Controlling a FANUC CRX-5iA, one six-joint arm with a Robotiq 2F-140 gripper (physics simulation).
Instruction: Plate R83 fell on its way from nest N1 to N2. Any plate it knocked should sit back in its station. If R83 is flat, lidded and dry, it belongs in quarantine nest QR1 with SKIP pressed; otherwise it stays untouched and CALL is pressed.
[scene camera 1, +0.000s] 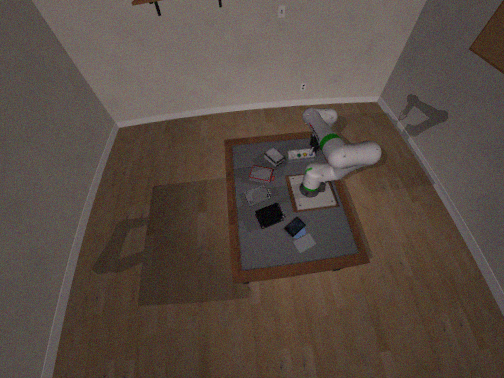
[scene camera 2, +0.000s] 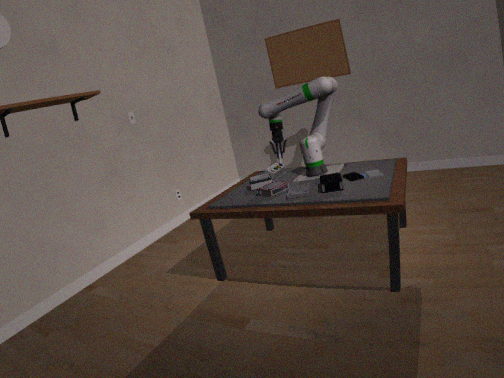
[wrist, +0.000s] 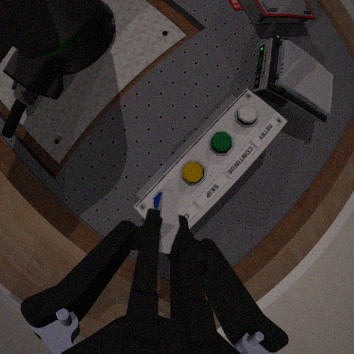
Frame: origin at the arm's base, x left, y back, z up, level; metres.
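Where they show: gripper, fingertip midpoint: (scene camera 1: 310, 153) (scene camera 2: 280, 163) (wrist: 165, 202); arm's base, link origin: (scene camera 1: 309, 189) (scene camera 2: 316, 173) (wrist: 70, 34).
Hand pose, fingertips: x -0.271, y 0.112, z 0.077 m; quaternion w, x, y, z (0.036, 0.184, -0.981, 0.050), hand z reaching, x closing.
Note:
Each offset is from my fingertips to the top centre of the thing.
My gripper (scene camera 1: 313, 148) (scene camera 2: 279, 153) (wrist: 165, 202) is shut, with a pale tip (wrist: 170, 206) reaching past its fingers. It is over the CALL end of the button panel @[dx -0.033, dy -0.067, dz +0.007 m] (scene camera 1: 292, 155) (scene camera 2: 275, 168) (wrist: 220, 166); contact cannot be told. The blue button @[dx -0.002, dy +0.004, dz -0.002 m] (wrist: 157, 201) is mostly hidden. The yellow SKIP button @[dx -0.008, dy -0.045, dz -0.002 m] (wrist: 193, 172) shows. A red-edged nest @[dx +0.055, dy -0.434, dz -0.031 m] (scene camera 1: 261, 173) (scene camera 2: 274, 188), a grey nest @[dx +0.224, dy -0.511, dz -0.048 m] (scene camera 1: 257, 195) (scene camera 2: 298, 191) and a black nest @[dx +0.410, dy -0.474, dz -0.014 m] (scene camera 1: 270, 215) (scene camera 2: 331, 183) stand in a row. A dark flat piece @[dx +0.526, dy -0.324, dz -0.062 m] (scene camera 1: 295, 227) (scene camera 2: 354, 176) lies beside a pale sheet @[dx +0.652, dy -0.302, dz -0.069 m] (scene camera 1: 304, 243) (scene camera 2: 374, 173). R83's label cannot be read.
A boxy device @[dx -0.073, dy -0.284, dz -0.007 m] (scene camera 1: 274, 157) (scene camera 2: 260, 181) (wrist: 305, 75) with a green light stands near the panel's RETRY end. The green CONTINUE button @[dx -0.014, dy -0.095, dz -0.002 m] (wrist: 221, 142) and white RETRY button @[dx -0.020, dy -0.145, dz -0.002 m] (wrist: 246, 115) are on the panel. The arm's base stands on a wood-edged pale board (scene camera 1: 320, 202).

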